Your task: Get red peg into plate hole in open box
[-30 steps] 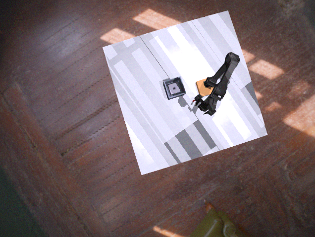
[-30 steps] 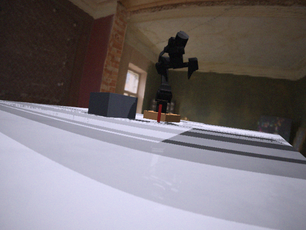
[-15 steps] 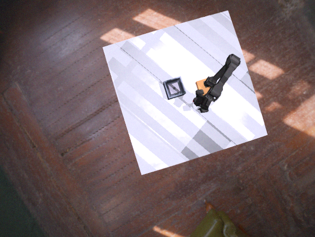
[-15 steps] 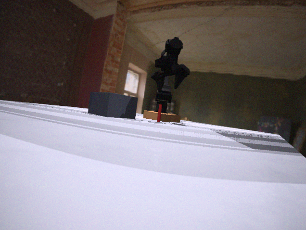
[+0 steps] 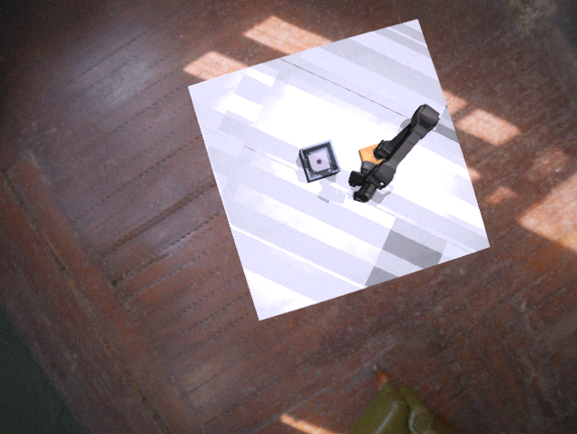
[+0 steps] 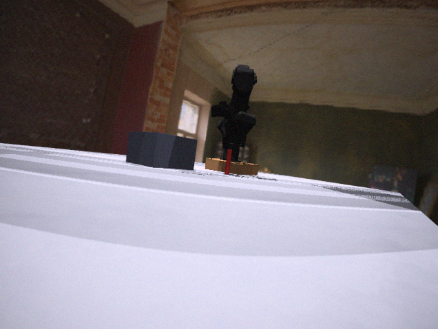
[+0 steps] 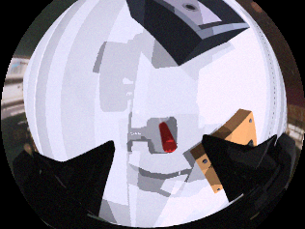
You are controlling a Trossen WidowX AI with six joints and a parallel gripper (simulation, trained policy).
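My gripper tip is now 10 mm past the red peg and 40 mm above it. Round my gripper tip: dark box (130 mm ahead, 170 mm to the right, 60 mm below); then pale plate (130 mm ahead, 170 mm to the right, 40 mm below).
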